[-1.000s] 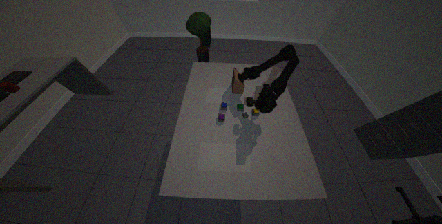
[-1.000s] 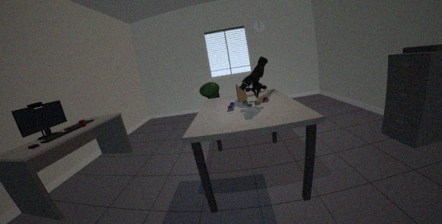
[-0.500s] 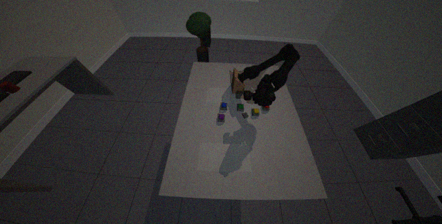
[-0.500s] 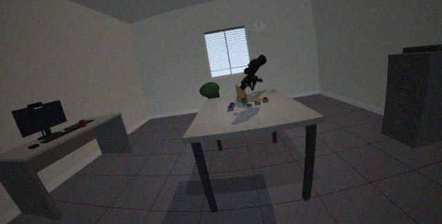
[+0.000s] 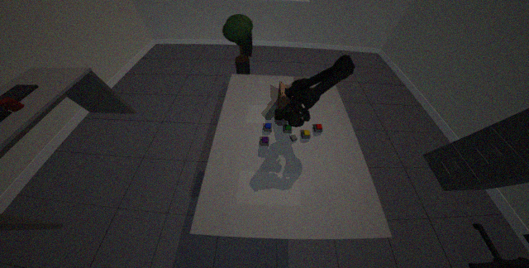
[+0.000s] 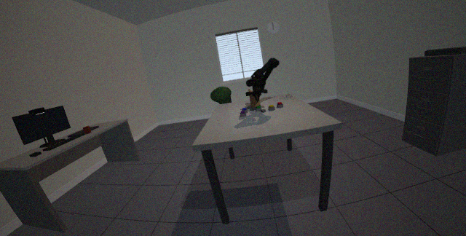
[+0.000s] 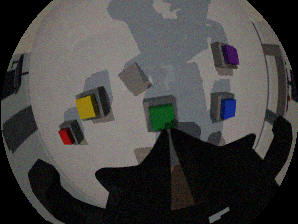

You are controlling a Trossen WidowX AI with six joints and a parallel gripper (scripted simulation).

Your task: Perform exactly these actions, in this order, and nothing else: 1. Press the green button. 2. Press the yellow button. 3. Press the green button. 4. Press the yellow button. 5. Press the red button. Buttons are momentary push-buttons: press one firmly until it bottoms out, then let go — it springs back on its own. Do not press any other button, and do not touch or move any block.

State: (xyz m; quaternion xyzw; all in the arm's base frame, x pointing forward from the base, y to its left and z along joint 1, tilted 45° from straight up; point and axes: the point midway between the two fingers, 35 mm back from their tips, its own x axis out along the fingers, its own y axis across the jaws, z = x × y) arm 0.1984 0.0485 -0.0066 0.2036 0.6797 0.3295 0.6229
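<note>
Now: gripper tip 40 mm above the green button. From my gripper tip the other things lie so: grey block: 60 mm ahead, 40 mm to the left, 70 mm below; blue button: 10 mm ahead, 120 mm to the right, 40 mm below; yellow button: 20 mm ahead, 110 mm to the left, 40 mm below.
</note>
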